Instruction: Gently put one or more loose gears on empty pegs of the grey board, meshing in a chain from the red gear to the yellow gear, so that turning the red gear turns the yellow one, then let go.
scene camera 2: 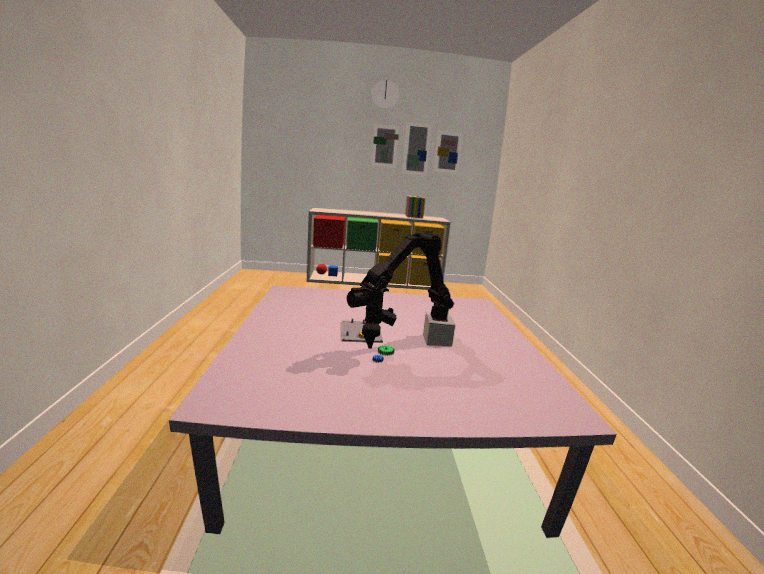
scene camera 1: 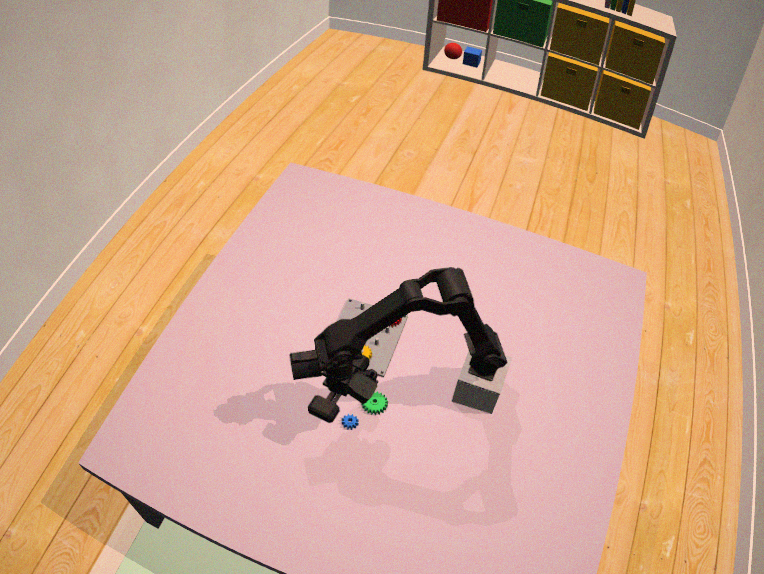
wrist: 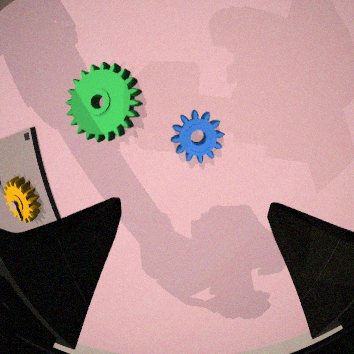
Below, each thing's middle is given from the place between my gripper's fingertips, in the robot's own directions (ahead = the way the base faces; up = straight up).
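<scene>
The blue gear [wrist: 208,141] is 30 mm behind my hand and 60 mm below it. The green gear [wrist: 111,83], counted from my hand, is 70 mm to the right, 60 mm behind and 60 mm below. Then there is the yellow gear [wrist: 27,209], which is 190 mm to the right of my hand, 30 mm ahead of it and 50 mm below it. As for the grey board [scene camera 1: 381,354], it is 250 mm to the right of my hand, 40 mm ahead of it and 60 mm below it.
</scene>
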